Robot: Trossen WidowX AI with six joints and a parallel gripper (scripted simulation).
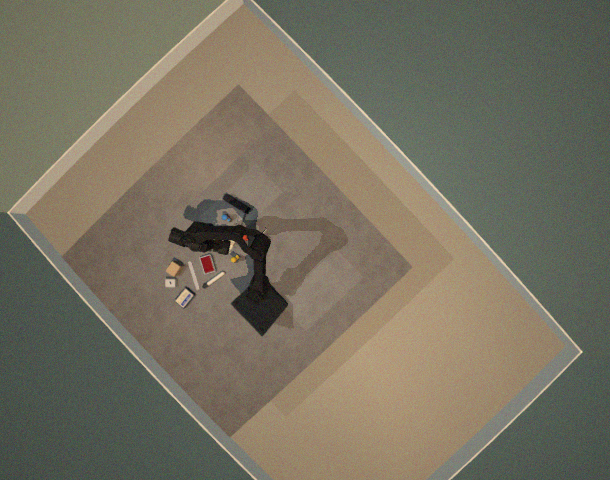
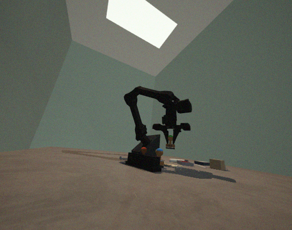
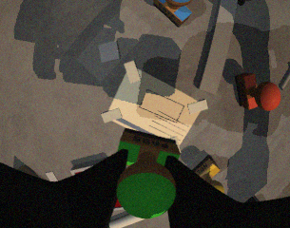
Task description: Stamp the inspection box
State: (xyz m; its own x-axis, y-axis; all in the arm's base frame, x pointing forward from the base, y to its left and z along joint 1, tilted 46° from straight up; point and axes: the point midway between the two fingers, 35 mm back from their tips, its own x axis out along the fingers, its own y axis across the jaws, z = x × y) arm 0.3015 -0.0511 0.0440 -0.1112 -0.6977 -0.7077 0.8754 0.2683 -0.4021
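The cream card is 100 mm below my gripper tip and 10 mm to the right of it. From my gripper tip the other things lie so: green-knobbed stamp: right at my gripper tip; then red-knobbed stamp: 110 mm to the right, 70 mm below, 70 mm behind; then yellow-knobbed stamp: 110 mm behind, 80 mm below, 10 mm to the left.
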